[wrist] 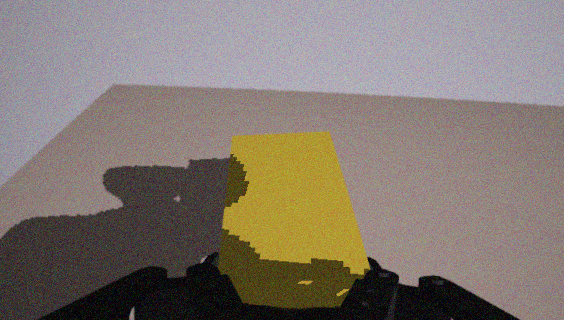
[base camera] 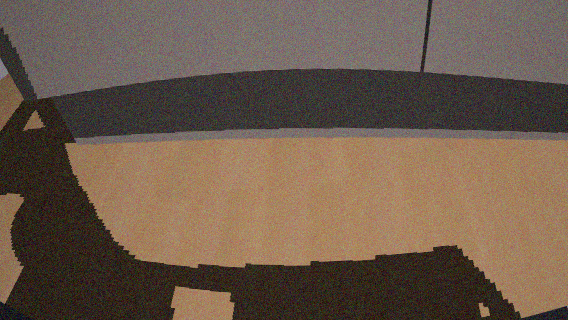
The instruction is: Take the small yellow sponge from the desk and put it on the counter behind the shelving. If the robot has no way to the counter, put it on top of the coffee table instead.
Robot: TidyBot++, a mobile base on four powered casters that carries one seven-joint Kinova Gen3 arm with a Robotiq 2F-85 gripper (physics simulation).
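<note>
The yellow sponge is upright in the middle of the wrist view, with a shadow across its lower part and left edge. My gripper is shut on it, with a dark finger on each side of its lower end. Beyond the sponge is a flat, brownish-grey counter top. The shadow of the arm and gripper falls on it to the left and meets the sponge's left edge. I cannot tell whether the sponge touches the surface. The shelving and coffee table cannot be made out.
In the base camera view, a grey cabinet front with a thin dark vertical seam spans the top, above a dark recessed base. Wooden floor lies before it, with dark shadows at left and bottom. A pale wall rises behind the counter top.
</note>
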